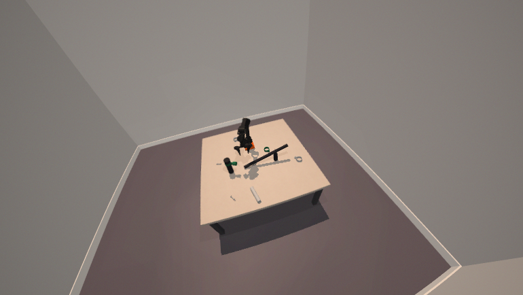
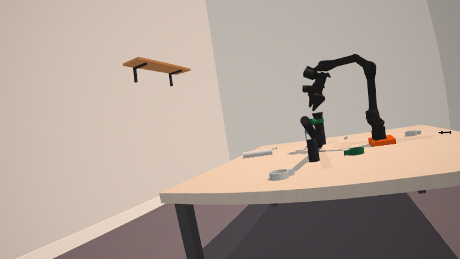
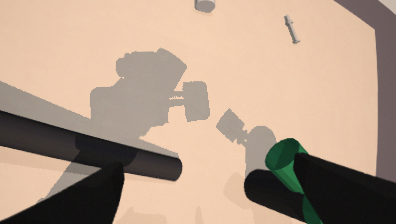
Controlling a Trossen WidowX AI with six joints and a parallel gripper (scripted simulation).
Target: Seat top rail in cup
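Right now my gripper tip is 13 cm to the left of the cup, 8 cm above it and 1 cm past it. Also, from my gripper tip: green ring: 32 cm to the left, 22 cm below, 15 cm behind; then short post: 34 cm to the left, 12 cm below, 4 cm ahead; then white tube: 35 cm ahead, 21 cm below, 5 cm to the right.
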